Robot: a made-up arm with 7 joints.
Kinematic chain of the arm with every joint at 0, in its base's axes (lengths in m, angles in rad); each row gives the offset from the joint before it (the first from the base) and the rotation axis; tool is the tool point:
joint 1: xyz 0 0.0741 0 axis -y
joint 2: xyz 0 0.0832 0 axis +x
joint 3: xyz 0 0 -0.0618 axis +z
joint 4: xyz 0 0 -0.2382 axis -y
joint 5: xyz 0 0 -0.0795 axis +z
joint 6: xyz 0 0 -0.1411 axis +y
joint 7: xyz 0 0 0 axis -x
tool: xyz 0 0 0
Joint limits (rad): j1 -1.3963..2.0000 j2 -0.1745..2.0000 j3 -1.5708..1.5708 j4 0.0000..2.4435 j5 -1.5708..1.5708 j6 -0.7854..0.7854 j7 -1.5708..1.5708
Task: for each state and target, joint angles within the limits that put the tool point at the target. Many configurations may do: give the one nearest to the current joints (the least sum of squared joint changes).
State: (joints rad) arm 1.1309 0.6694 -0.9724 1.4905 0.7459 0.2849 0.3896
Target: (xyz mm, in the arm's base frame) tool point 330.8 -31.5 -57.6
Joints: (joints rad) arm 1.1274 0.0375 -1.1500 1.4972 0.7459 0.2849 0.3896
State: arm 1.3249 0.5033 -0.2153 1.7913 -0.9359 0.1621 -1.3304
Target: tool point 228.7 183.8 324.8
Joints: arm 1.9692 0.2469 -0.2625 1.4204 -0.9359 0.1621 -1.3304
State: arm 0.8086 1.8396 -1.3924 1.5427 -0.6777 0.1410 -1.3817
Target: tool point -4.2 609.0 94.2
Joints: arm 1.2767 2.0000 -1.0621 0.9751 -0.6777 0.1410 -1.3817
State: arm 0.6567 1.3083 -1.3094 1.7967 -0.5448 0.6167 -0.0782
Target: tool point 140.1 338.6 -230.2
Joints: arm 0.4618 1.3086 -1.4635 1.8241 -0.5448 0.6167 -0.0782
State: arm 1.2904 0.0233 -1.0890 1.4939 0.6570 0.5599 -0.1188
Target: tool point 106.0 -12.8 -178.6
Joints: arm 0.5356 0.1035 -1.5708 2.0980 0.6570 0.5599 -0.1188
